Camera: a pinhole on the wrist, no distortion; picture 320 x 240 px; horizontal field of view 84.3 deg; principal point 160.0 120.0 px. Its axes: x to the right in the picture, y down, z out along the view. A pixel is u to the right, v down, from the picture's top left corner.
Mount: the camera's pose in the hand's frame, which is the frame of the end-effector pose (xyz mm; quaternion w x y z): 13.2 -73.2 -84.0 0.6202 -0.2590 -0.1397 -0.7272
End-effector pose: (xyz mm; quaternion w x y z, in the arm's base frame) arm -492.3 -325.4 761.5 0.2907 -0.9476 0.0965 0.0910
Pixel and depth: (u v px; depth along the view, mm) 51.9 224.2 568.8
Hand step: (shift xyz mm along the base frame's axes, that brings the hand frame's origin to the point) 347.9 -340.3 -478.0
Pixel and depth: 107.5 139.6 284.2
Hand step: 61.3 -70.5 -181.8
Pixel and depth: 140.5 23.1 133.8
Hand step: -37.2 0.4 -27.8
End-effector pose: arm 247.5 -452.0 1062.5 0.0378 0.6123 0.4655 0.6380
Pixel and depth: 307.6 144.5 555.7
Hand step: 374.0 539.4 -113.3
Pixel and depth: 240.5 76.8 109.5
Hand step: 2.0 52.5 -36.7
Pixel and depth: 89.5 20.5 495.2
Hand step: 448.9 -176.6 109.4
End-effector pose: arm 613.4 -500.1 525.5 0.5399 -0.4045 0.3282 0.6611
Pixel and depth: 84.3 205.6 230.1
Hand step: -128.6 92.0 -140.9
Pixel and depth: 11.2 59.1 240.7
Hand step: -234.7 -35.7 4.6
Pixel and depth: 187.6 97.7 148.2
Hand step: -0.8 59.1 4.1
